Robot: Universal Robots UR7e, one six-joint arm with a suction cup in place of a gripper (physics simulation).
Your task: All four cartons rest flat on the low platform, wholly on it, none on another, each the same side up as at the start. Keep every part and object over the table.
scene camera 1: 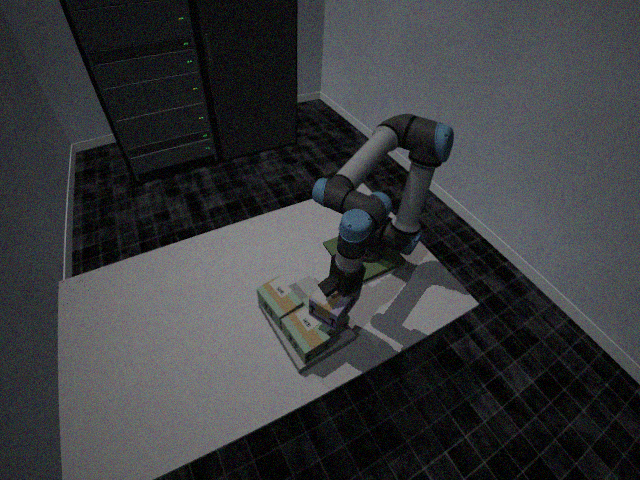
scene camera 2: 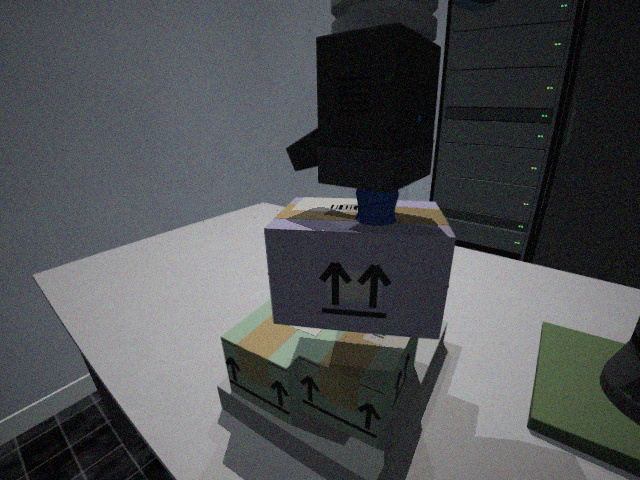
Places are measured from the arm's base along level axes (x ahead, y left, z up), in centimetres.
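Where they show: hand, its tool point: (scene camera 2: 374, 232); arm's base, origin of its link: (scene camera 1: 368, 249).
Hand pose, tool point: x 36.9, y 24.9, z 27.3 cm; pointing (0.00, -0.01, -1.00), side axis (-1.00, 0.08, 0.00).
Things, the pixels of their top centre, and the offset from my tool point. Level surfaces: height alone.
- purple carton, centre of its top: (scene camera 2: 360, 212) (scene camera 1: 337, 289) dx +1.8, dy -0.9, dz +1.4 cm
- third green carton, centre of its top: (scene camera 1: 279, 295) dx +13.3, dy -18.3, dz -15.3 cm
- white table, height of its surface: dz -29.7 cm
The purple carton (scene camera 1: 323, 312) (scene camera 2: 356, 279) hangs from my suction gripper (scene camera 2: 377, 209), its arrows pointing up. The blue cup is on its taped top. It is raised at the platform's robot-base side and overlaps the green cartons in both views; the exact gap below it cannot be told. A green carton (scene camera 1: 306, 333) (scene camera 2: 258, 343) and another green carton (scene camera 2: 343, 387) sit side by side on the low grey platform (scene camera 1: 338, 345) (scene camera 2: 248, 411), arrows up. The third green carton (scene camera 1: 279, 295) sits at the platform's far left in scene camera 1 and is hidden behind the purple carton in scene camera 2.
The green base plate (scene camera 1: 378, 269) (scene camera 2: 573, 377) lies under the robot's base, to the platform's right in scene camera 2. The white table (scene camera 1: 170, 330) (scene camera 2: 170, 310) extends left of the platform. Server racks (scene camera 1: 149, 87) (scene camera 2: 496, 93) stand beyond the table.
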